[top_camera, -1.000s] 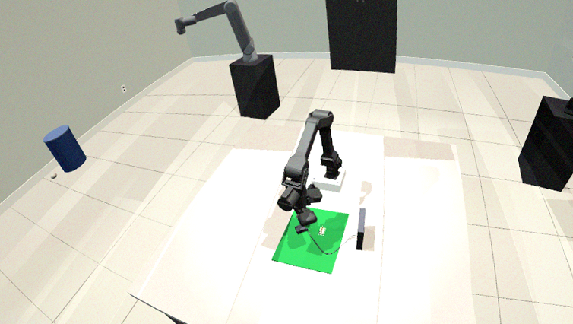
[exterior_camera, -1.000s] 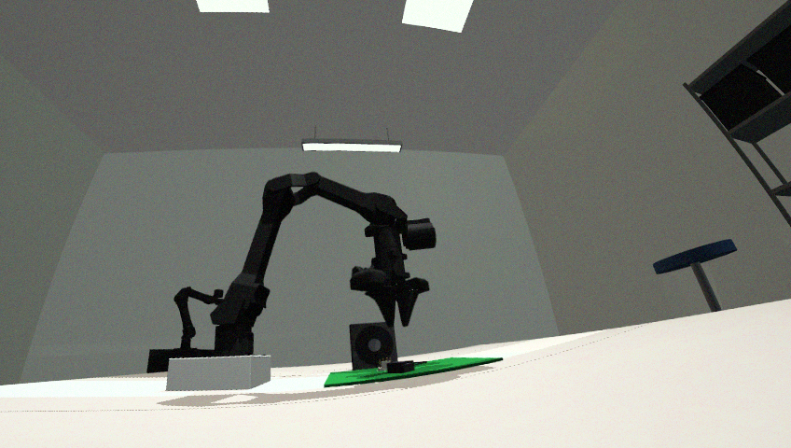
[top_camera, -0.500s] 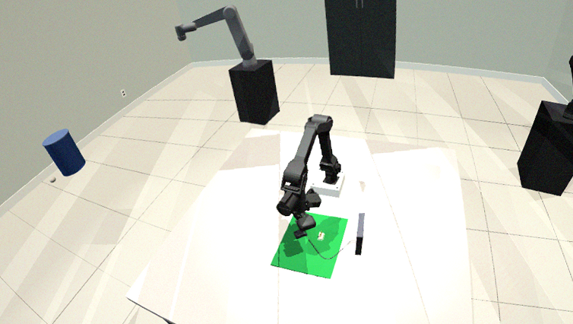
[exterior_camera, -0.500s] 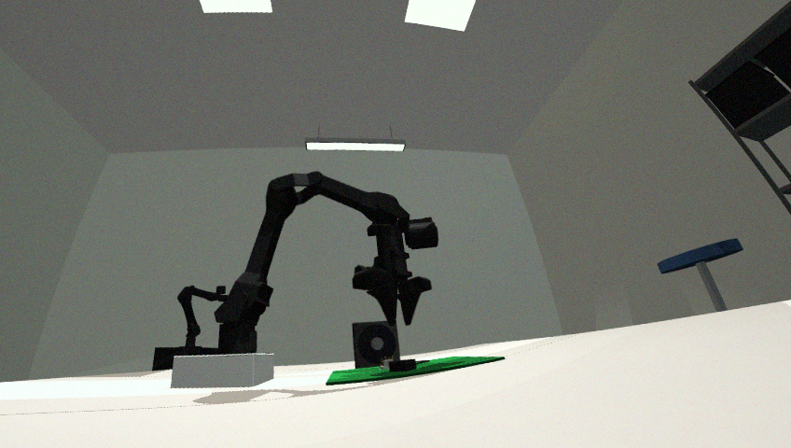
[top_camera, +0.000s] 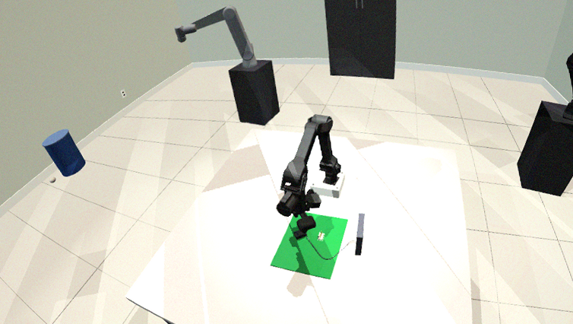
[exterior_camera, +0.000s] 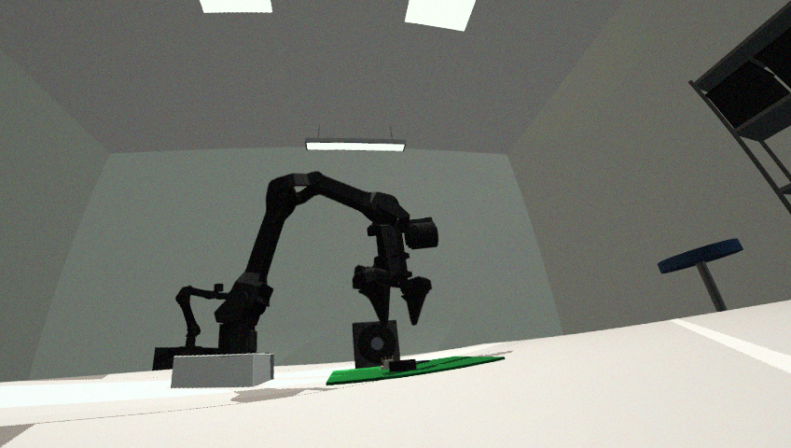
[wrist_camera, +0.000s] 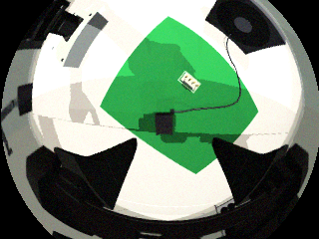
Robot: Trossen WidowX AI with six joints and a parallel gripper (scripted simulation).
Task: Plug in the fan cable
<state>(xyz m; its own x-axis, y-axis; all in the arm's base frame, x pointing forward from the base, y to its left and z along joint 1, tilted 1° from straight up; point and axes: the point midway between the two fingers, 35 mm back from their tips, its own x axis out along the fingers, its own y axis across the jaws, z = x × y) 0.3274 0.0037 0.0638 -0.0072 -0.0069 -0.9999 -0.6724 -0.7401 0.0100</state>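
Now: the black plug 20 mm to the right of my gripper tip and 70 mm below it. The rest, counted from my gripper tip: fan (60 mm behind, 220 mm to the left, 30 mm below); white four-pin header (30 mm behind, 70 mm to the left, 90 mm below); green board (10 mm ahead, 40 mm to the left, 100 mm below).
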